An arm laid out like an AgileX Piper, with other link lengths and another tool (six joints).
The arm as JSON. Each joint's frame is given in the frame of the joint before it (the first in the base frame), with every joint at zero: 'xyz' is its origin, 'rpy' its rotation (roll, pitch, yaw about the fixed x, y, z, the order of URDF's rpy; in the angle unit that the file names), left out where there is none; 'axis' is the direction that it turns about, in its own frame. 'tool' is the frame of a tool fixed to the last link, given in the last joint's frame.
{
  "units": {
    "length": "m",
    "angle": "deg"
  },
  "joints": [
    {
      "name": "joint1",
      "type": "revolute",
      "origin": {
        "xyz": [
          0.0,
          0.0,
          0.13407
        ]
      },
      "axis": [
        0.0,
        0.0,
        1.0
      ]
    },
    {
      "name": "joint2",
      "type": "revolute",
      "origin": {
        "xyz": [
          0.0,
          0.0,
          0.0
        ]
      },
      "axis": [
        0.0,
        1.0,
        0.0
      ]
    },
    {
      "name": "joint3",
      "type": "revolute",
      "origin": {
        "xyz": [
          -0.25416,
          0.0,
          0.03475
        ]
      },
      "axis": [
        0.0,
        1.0,
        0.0
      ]
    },
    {
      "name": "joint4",
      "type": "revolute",
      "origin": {
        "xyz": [
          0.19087,
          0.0,
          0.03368
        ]
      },
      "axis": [
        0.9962,
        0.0,
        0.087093
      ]
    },
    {
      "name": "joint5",
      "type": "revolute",
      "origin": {
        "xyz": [
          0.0,
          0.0,
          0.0
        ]
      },
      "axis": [
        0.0,
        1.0,
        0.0
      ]
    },
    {
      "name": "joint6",
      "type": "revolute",
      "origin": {
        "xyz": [
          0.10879,
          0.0,
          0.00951
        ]
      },
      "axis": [
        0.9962,
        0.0,
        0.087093
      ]
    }
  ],
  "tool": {
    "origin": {
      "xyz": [
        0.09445,
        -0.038,
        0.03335
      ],
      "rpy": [
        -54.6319,
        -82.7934,
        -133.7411
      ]
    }
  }
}
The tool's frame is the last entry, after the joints.
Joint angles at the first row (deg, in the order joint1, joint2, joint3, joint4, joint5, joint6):
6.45, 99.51, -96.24, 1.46, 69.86, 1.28
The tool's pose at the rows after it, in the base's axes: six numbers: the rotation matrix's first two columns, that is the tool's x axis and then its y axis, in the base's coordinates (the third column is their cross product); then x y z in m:
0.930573, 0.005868, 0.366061, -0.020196, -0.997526, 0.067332, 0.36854, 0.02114, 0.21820
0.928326, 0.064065, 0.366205, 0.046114, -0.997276, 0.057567, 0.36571, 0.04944, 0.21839
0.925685, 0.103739, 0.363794, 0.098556, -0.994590, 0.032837, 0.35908, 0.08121, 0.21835
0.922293, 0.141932, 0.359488, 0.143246, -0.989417, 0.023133, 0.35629, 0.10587, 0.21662
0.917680, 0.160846, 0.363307, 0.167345, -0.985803, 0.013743, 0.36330, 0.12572, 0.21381
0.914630, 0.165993, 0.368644, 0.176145, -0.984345, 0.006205, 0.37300, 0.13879, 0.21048
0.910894, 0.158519, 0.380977, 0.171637, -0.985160, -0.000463, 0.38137, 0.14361, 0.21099
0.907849, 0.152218, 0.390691, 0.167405, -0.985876, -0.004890, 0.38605, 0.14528, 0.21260
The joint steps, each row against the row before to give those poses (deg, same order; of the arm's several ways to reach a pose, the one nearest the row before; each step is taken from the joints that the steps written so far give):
2.10, 0.01, 0.00, 0.06, 0.00, 0.62
4.26, -0.01, -0.10, 0.36, 0.00, 0.50
4.84, 0.01, -0.18, 0.68, 0.00, 2.00
3.77, 1.10, -1.21, 0.10, 0.20, 1.32
2.41, 2.94, -3.34, 0.06, -0.01, 1.09
1.17, 3.10, -3.55, 0.06, 0.00, 0.71
0.13, 1.85, -2.67, 0.00, -0.04, 0.43
-0.05, 0.85, -1.50, 0.00, 0.00, 0.21

